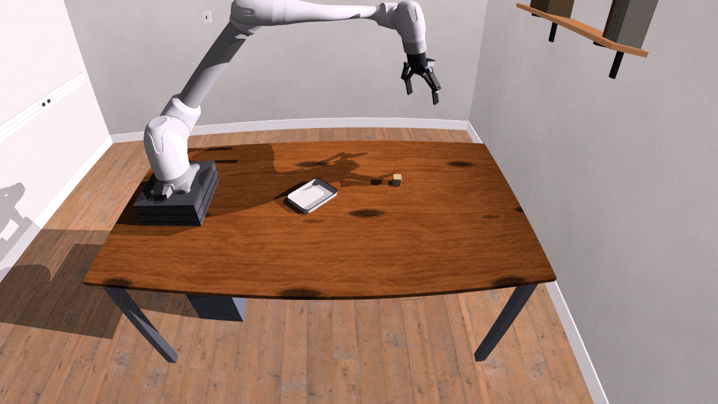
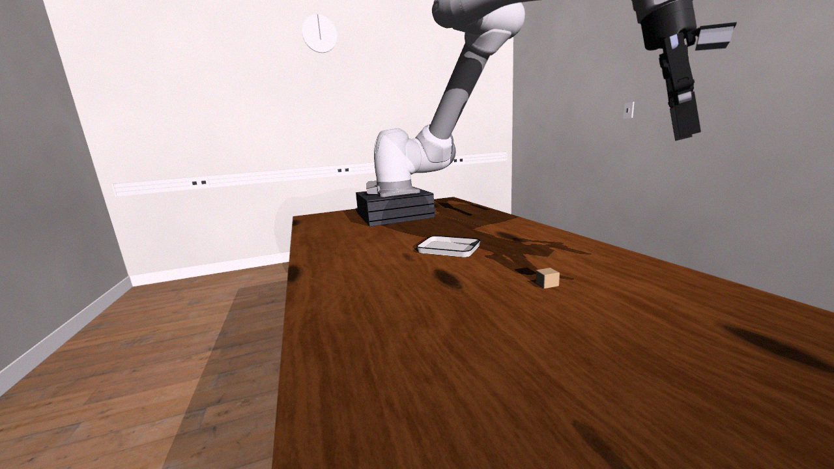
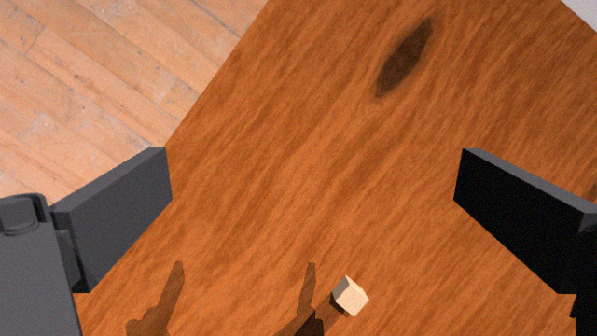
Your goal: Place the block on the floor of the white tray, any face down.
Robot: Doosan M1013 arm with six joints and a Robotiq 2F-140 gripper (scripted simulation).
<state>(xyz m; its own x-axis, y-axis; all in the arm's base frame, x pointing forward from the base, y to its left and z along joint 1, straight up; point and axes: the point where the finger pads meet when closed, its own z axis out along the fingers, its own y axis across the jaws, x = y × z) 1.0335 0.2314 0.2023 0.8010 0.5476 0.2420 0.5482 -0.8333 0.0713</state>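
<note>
Now: the tan block 290 mm below my hand, 190 mm to the right of it and 120 mm behind it. Also, from my hand: white tray: 470 mm behind, 290 mm below, 260 mm to the right.
</note>
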